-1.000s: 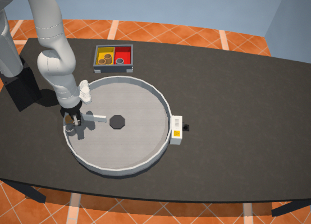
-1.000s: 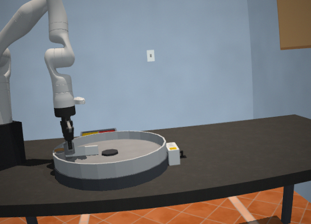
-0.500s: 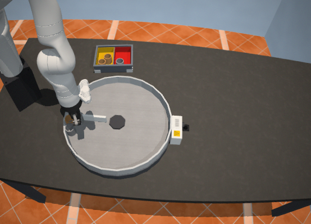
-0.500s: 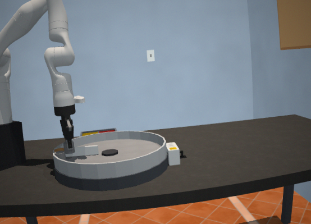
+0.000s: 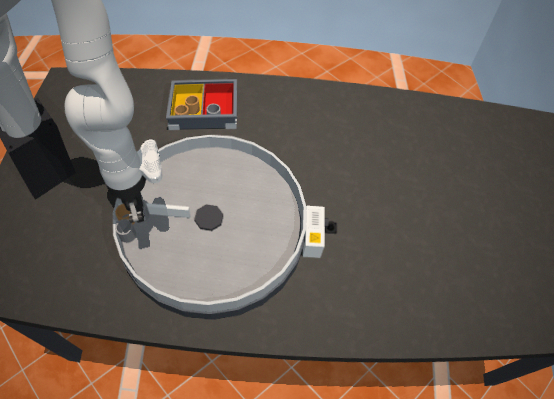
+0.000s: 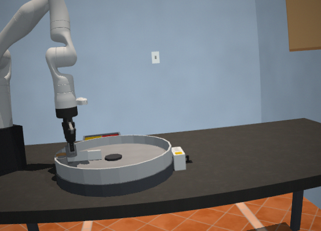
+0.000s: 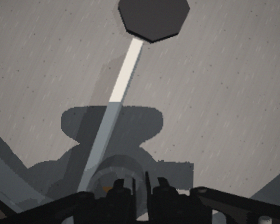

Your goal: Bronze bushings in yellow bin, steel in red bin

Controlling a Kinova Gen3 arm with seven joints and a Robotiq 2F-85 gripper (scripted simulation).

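Right now the yellow bin is 42 cm to the left of my hand, 9 cm below it and 4 cm ahead of it. Round my hand: turntable 14 cm ahead, 7 cm below, 5 cm to the left.
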